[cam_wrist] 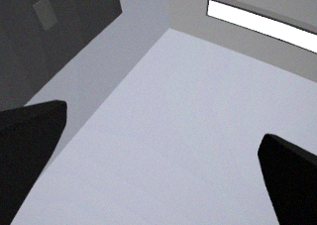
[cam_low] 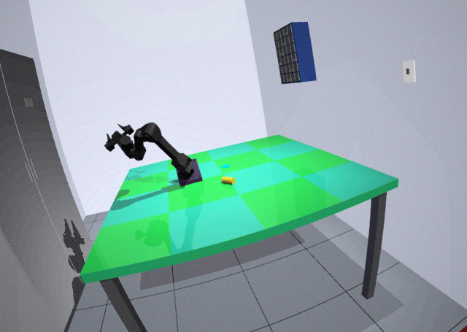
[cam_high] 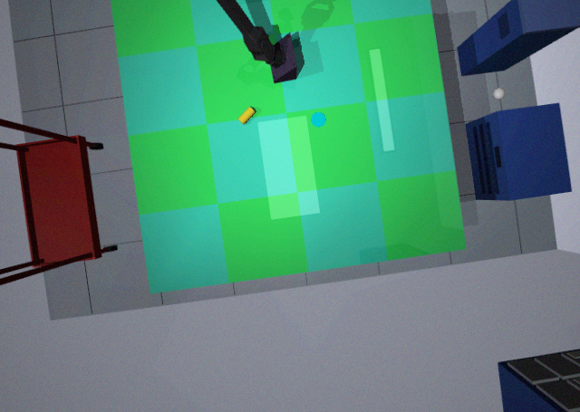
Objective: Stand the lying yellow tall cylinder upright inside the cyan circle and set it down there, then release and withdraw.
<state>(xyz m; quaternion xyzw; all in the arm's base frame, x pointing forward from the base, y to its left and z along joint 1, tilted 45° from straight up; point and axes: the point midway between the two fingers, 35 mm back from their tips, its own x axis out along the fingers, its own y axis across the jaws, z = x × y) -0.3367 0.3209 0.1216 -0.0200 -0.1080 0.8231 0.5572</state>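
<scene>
The yellow tall cylinder is 54 cm ahead of my gripper tip, 34 cm to the right of it and 37 cm below it. Round my gripper tip: cyan circle 62 cm ahead, 6 cm to the right, 38 cm below.
</scene>
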